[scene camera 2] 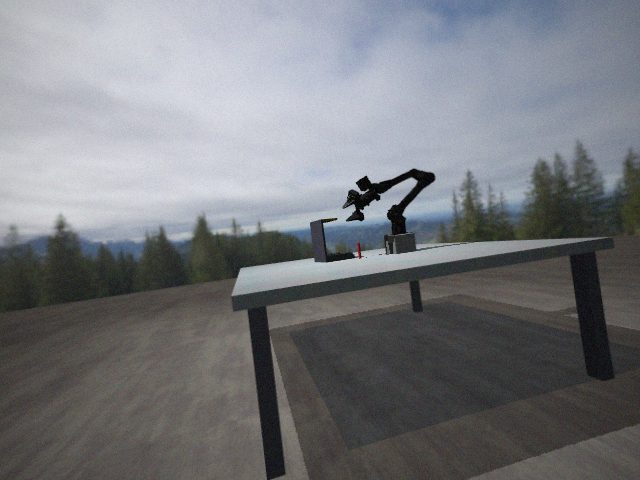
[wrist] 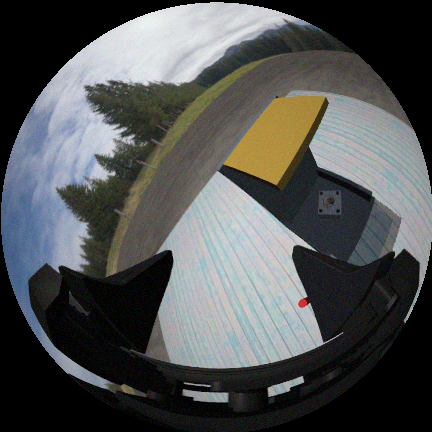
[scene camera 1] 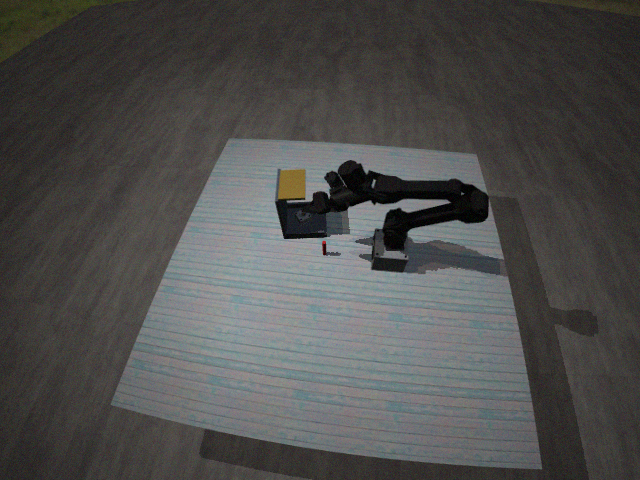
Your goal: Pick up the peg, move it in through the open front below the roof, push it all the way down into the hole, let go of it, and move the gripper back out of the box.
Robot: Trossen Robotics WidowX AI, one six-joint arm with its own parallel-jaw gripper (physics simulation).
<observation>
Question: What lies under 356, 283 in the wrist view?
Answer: My gripper.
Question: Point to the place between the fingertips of my gripper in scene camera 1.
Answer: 308, 209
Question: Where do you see a back wall of box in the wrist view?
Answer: At 283, 205
</observation>
